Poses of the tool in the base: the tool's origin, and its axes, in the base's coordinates. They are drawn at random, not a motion.
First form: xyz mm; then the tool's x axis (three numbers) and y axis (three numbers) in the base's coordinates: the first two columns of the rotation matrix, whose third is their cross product.
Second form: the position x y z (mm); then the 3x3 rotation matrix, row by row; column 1 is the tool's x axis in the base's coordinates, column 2 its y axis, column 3 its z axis. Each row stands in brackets. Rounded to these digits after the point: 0 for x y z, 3 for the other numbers.
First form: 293, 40, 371, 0.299, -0.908, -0.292, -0.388, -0.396, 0.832
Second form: [293, 40, 371], [[0.299, -0.388, -0.871], [-0.908, -0.396, -0.135], [-0.292, 0.832, -0.471]]
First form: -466, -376, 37, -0.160, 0.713, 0.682, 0.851, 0.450, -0.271
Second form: [-466, -376, 37], [[-0.160, 0.851, -0.500], [0.713, 0.450, 0.537], [0.682, -0.271, -0.679]]
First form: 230, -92, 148, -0.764, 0.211, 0.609, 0.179, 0.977, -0.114
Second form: [230, -92, 148], [[-0.764, 0.179, -0.619], [0.211, 0.977, 0.022], [0.609, -0.114, -0.784]]
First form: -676, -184, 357, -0.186, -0.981, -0.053, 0.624, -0.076, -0.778
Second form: [-676, -184, 357], [[-0.186, 0.624, 0.759], [-0.981, -0.076, -0.178], [-0.053, -0.778, 0.626]]
